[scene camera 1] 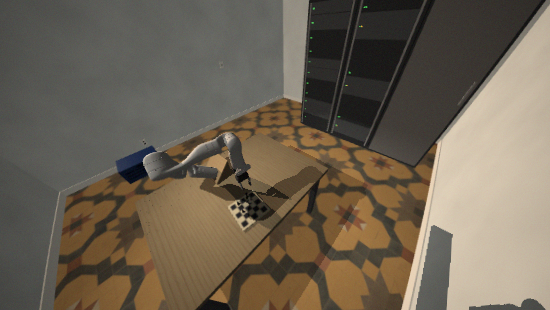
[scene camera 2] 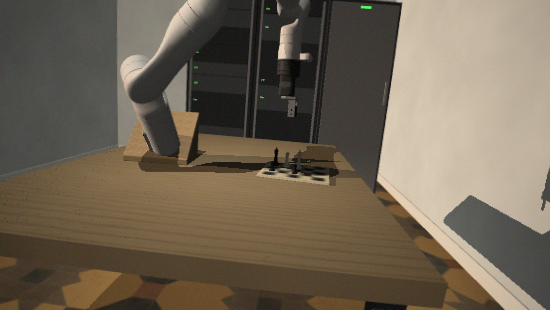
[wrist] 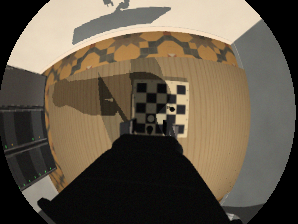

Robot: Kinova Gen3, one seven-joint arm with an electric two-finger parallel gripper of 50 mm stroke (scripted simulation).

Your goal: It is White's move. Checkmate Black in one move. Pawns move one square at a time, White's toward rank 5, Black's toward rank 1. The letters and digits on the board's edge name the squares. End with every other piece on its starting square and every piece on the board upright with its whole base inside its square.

I see my gripper (wrist: 149,124) and a chessboard (scene camera 2: 309,174).
